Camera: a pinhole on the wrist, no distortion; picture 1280 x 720 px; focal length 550.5 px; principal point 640.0 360.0 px. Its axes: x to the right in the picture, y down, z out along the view. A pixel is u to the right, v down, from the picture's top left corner.
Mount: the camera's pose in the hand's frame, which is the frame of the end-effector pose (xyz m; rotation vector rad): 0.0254 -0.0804 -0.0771 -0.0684 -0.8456 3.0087
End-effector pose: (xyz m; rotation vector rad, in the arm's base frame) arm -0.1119 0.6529 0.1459 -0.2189 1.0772 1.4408
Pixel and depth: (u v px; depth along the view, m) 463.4 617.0 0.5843
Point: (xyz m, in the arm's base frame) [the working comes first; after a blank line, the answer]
In the camera's frame: -0.1874 0.2728 0.5843

0.5141 0.8565 -0.1184
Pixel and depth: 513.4 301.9 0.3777
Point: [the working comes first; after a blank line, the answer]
In the camera's frame: -0.0869 -0.0399 0.3777

0.2015 0.8580 0.1115
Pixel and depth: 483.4 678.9 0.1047
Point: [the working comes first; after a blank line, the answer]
In the camera's frame: -0.0298 0.0607 0.1047

0.0300 0.6370 0.0133
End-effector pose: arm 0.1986 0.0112 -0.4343 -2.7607 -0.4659 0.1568
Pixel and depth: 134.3 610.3 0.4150
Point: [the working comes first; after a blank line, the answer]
In the camera's frame: -0.3812 0.1887 0.4150

0.3907 0.6168 -0.4744
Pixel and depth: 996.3 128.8 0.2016
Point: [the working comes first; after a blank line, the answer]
In the camera's frame: 0.1305 -0.0847 0.2016

0.0369 0.1116 -0.5163
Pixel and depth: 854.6 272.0 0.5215
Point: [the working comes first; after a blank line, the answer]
In the camera's frame: 0.2033 -0.0834 0.5215

-0.1387 0.3124 -0.7073
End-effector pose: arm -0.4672 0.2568 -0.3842 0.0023 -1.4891 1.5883
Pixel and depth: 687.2 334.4 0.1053
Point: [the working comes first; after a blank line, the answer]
In the camera's frame: 0.0090 -0.0049 0.1053

-0.4036 0.2305 -0.2714
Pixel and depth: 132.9 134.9 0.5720
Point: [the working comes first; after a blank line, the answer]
In the camera's frame: -0.5269 -0.2339 0.5720

-0.9612 0.1066 0.2094
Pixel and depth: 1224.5 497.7 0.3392
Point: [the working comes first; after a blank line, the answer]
In the camera's frame: 0.3601 0.0848 0.3392

-0.1621 -0.1264 -0.2904
